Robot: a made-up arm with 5 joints.
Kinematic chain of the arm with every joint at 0, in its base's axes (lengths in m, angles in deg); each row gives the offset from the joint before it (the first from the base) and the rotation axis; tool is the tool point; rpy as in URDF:
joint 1: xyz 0 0 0.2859 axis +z
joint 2: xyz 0 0 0 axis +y
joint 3: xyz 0.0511 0 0.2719 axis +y
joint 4: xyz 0.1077 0 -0.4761 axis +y
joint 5: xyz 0.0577 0 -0.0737 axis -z
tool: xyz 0 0 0 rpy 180 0 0
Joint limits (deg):
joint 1: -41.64..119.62
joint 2: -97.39..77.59
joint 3: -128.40..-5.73
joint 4: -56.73..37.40
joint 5: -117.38..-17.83
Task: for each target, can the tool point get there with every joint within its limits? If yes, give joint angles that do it. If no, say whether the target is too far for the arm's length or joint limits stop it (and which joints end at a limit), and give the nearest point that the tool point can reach.
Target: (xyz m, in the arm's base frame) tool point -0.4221 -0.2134 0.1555
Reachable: no: joint limits stop it (at a limit: joint 2, joint 3, joint 4) | nearest point -0.2061 -0.1042 0.0137 | short by 0.280 m
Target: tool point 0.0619 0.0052 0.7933
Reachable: yes | joints 4.76 -81.54 -38.31 -44.59 -92.20
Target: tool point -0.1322 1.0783 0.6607
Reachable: no: too far | nearest point -0.0963 0.7855 0.5589 | short by 0.312 m
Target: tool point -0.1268 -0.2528 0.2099
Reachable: no: joint limits stop it (at a limit: joint 2, joint 3, joint 4) | nearest point -0.1036 -0.2065 0.0137 | short by 0.203 m
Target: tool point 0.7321 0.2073 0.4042
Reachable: yes | joints 15.81 31.92 -98.81 13.53 -46.60
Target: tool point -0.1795 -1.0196 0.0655
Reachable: no: too far | nearest point -0.1304 -0.7406 0.4841 | short by 0.505 m
